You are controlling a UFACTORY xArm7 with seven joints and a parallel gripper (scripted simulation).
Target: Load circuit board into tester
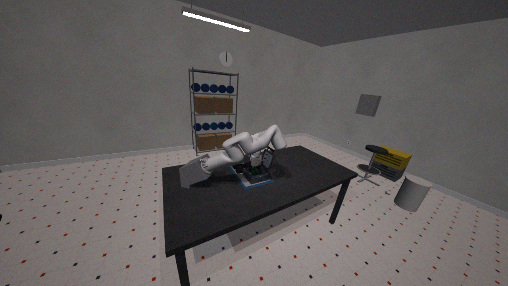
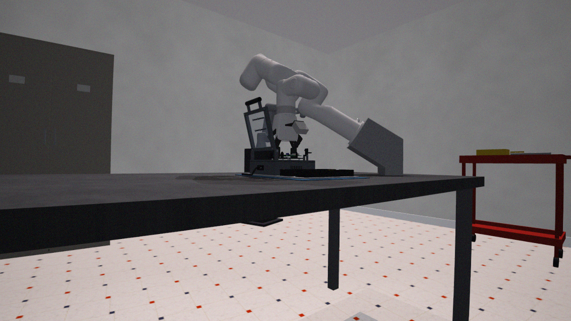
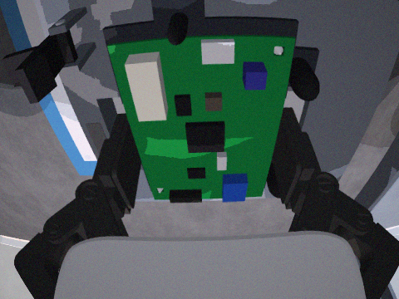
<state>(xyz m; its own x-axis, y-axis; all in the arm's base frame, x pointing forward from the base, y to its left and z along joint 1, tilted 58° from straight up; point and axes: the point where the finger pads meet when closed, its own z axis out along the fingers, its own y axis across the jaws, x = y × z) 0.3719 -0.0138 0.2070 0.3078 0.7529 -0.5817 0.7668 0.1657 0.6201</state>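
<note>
My hand is right at the circuit board. Also, from my hand: tester 4 cm ahead, 2 cm to the left, 3 cm above; then lid 11 cm ahead, 5 cm to the right, 10 cm above; then latch hook 4 cm behind, 8 cm to the left, 1 cm above.
</note>
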